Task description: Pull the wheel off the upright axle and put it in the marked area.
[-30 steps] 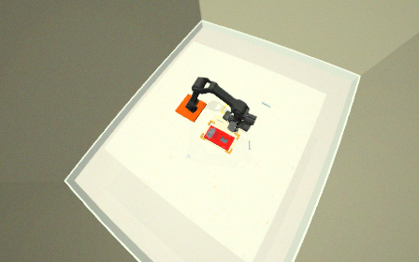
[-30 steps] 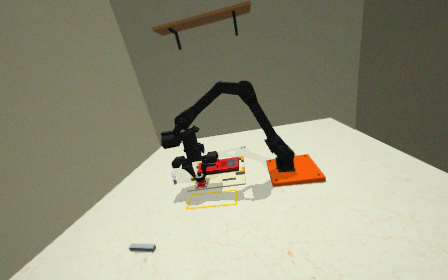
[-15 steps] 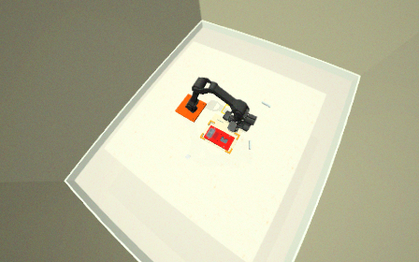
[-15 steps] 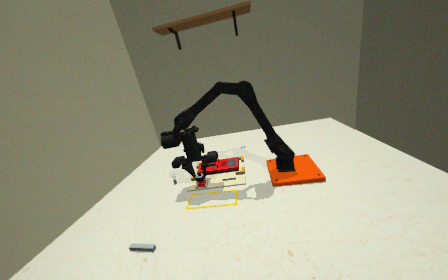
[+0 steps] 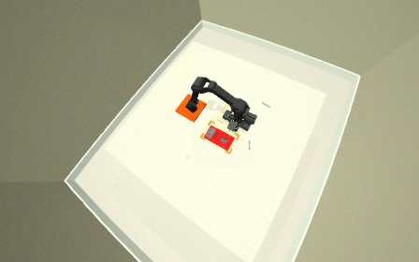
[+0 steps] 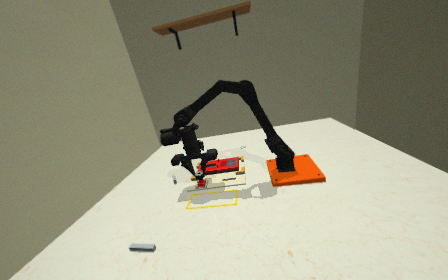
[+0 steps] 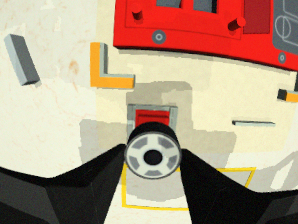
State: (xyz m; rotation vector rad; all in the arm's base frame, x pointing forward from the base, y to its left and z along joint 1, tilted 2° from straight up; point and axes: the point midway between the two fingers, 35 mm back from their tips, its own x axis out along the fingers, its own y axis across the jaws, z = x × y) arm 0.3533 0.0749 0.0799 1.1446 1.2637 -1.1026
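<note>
Right now the pale base board is 10 cm to the right of my gripper tip, 4 cm below it and 4 cm behind it. The rest, counted from my gripper tip: wheel right at my gripper tip.
</note>
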